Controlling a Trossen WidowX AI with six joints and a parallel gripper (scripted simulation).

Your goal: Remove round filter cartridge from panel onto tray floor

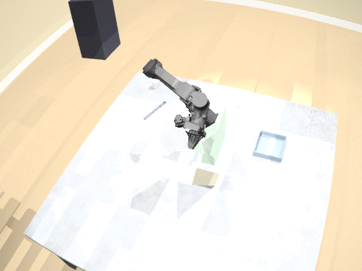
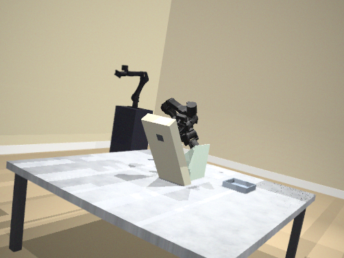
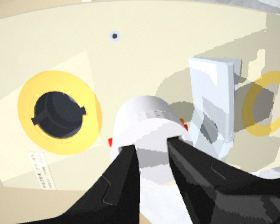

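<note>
Now: the round filter cartridge 10 mm below my gripper tip and 10 mm ahead of it. From my gripper tip the other things lie so: tray 330 mm behind, 290 mm to the left, 240 mm below.
</note>
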